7 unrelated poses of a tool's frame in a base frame.
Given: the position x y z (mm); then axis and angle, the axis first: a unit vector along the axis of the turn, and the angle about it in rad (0 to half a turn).
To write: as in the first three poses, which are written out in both.
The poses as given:
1: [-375 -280 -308 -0.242 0.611 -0.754 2.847]
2: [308 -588 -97 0.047 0.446 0.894 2.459]
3: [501 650 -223 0.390 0.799 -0.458 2.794]
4: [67 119 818 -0.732 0.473 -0.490 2.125]
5: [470 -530 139 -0.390 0.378 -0.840 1.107]
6: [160 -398 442 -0.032 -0.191 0.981 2.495]
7: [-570 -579 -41 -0.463 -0.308 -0.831 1.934]
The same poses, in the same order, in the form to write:
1: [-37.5 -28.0 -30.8 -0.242 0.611 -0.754 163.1]
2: [30.8 -58.8 -9.7 0.047 0.446 0.894 140.9]
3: [50.1 65.0 -22.3 0.390 0.799 -0.458 160.1]
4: [6.7 11.9 81.8 -0.732 0.473 -0.490 121.8]
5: [47.0 -53.0 13.9 -0.390 0.378 -0.840 63.4]
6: [16.0 -39.8 44.2 -0.032 -0.191 0.981 143.0]
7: [-57.0 -57.9 -4.1 -0.463 -0.308 -0.831 110.8]
